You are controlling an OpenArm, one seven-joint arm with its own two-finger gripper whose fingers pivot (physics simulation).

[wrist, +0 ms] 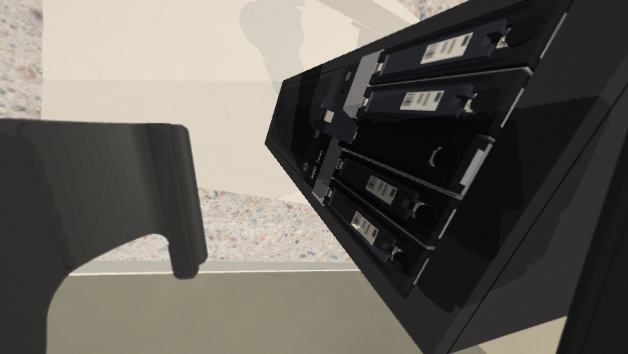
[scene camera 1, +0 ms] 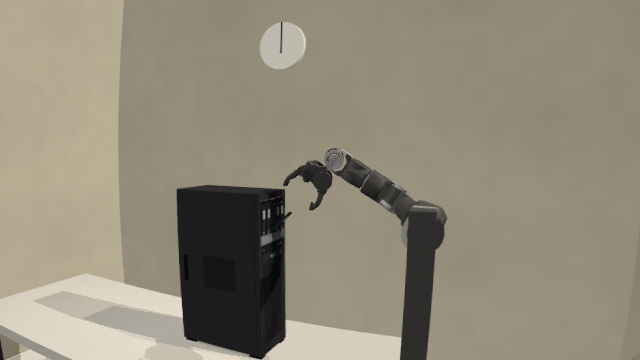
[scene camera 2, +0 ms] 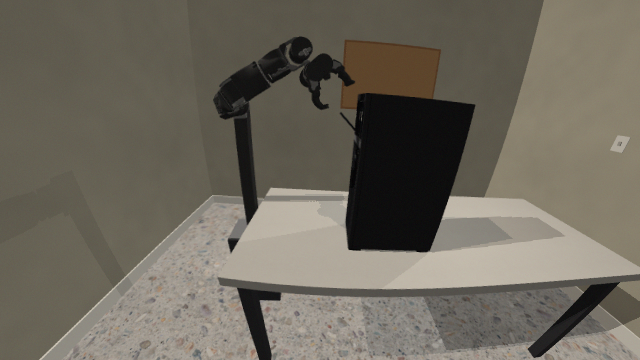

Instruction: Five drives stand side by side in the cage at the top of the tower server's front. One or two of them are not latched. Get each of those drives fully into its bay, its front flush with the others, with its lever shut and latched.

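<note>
The black tower server (scene camera 1: 220, 230) (scene camera 2: 407, 175) (wrist: 492, 250) stands upright with five side-by-side drives at the top of its front. In the wrist view the middle drive (wrist: 400, 145) has its lever (scene camera 1: 284, 218) (scene camera 2: 348, 122) (wrist: 340, 122) swung open, sticking out and down from the front; this drive seems to stand slightly proud. The two drives (wrist: 447, 47) (wrist: 420, 100) above it in that view, and the two drives (wrist: 382, 189) (wrist: 365, 227) below it, have shut levers and look flush. My gripper (scene camera 1: 299, 195) (scene camera 2: 338, 94) is open and empty, in front of the cage and above the open lever, apart from it.
The server stands on a white table (scene camera 1: 65, 320) (scene camera 2: 300, 265). The arm's dark post (scene camera 1: 420, 290) (scene camera 2: 245, 165) rises in front of the server. A round clock (scene camera 1: 282, 45) and a brown board (scene camera 2: 392, 70) hang on the walls, away from the arm.
</note>
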